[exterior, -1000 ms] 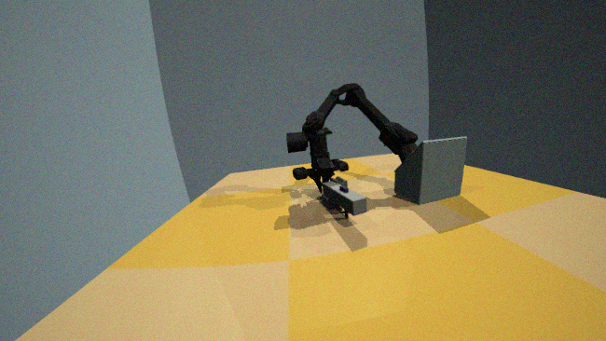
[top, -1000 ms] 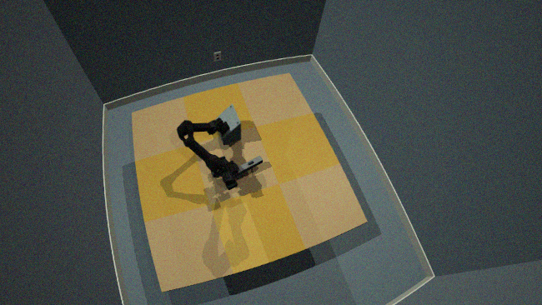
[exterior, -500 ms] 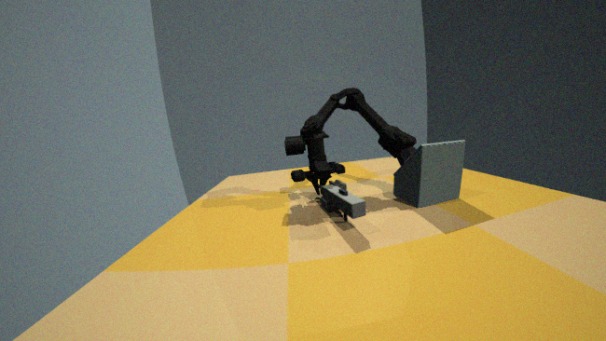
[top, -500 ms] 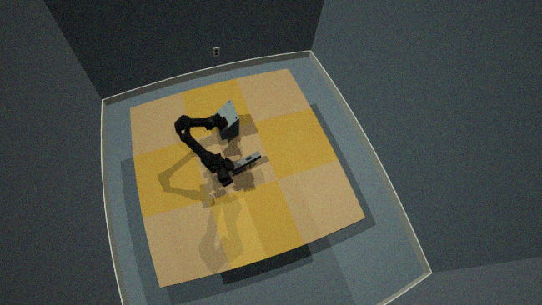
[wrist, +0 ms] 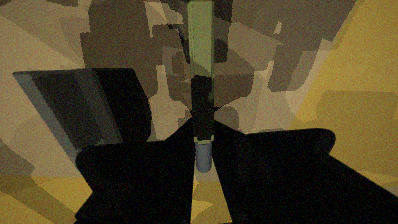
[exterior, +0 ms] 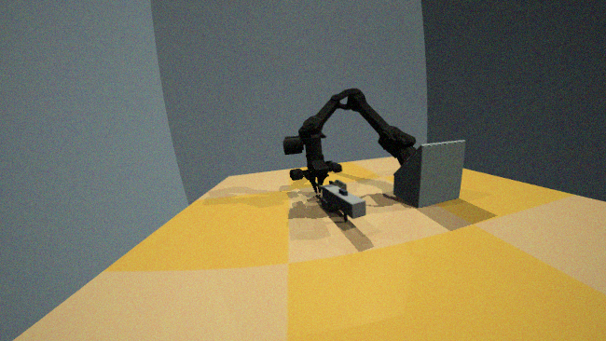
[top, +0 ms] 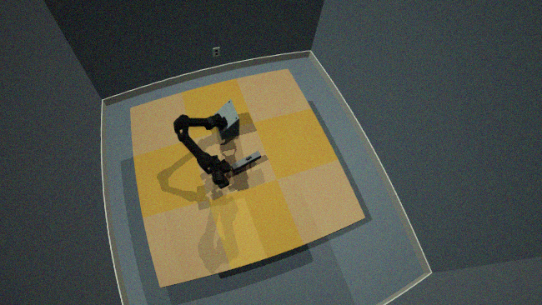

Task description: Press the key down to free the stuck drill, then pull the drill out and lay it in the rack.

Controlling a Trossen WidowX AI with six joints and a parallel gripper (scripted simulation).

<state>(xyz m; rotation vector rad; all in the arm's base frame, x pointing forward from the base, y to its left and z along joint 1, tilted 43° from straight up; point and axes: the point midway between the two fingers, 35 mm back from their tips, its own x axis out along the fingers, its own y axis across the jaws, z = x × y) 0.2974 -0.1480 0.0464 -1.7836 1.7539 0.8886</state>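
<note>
Right now the drill is 4 cm to the left of my gripper tip and 4 cm above it. Round my gripper tip: grey block 18 cm to the left, 4 cm above, 2 cm behind; low box 8 cm behind, 1 cm to the left, 1 cm above; dark key 21 cm to the left, 4 cm above, 2 cm behind.
</note>
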